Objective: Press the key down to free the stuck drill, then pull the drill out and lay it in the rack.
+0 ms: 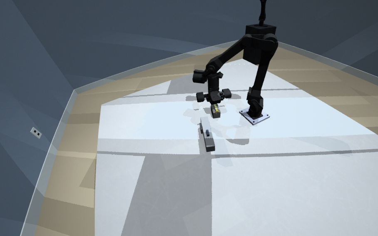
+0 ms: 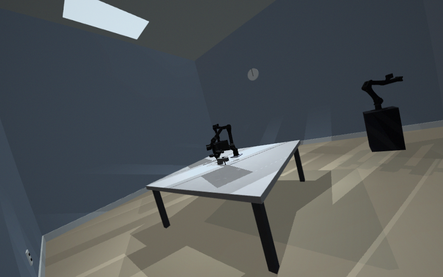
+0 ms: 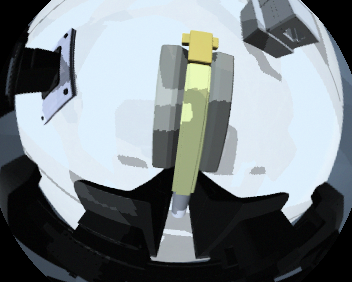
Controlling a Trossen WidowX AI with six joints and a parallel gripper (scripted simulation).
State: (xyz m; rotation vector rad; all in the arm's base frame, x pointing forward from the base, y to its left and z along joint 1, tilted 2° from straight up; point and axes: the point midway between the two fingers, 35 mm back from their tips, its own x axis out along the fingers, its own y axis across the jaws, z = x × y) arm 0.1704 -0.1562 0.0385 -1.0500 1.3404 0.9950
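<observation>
Right now my gripper tip is 4 cm to the right of the drill, 3 cm below it and 1 cm short of it. Round my gripper tip: grey rack: 5 cm to the left, 1 cm ahead, 1 cm above; then dark piece: 22 cm to the left, 13 cm ahead, 4 cm above.
</observation>
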